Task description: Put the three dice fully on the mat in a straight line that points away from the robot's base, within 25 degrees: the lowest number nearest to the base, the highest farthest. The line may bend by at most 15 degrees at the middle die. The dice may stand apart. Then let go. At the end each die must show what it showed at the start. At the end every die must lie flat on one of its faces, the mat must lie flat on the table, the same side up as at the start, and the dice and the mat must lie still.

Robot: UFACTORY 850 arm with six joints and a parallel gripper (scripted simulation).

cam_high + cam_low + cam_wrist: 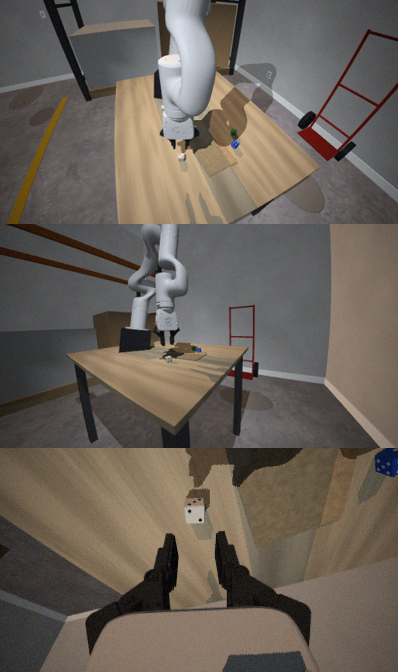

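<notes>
Now: hand 9 cm above the white die. Also, from my hand: green die (27 cm to the left, 9 cm below, 8 cm behind); then blue die (25 cm to the left, 9 cm below, 1 cm behind); then tan mat (14 cm to the left, 10 cm below, 2 cm ahead).
</notes>
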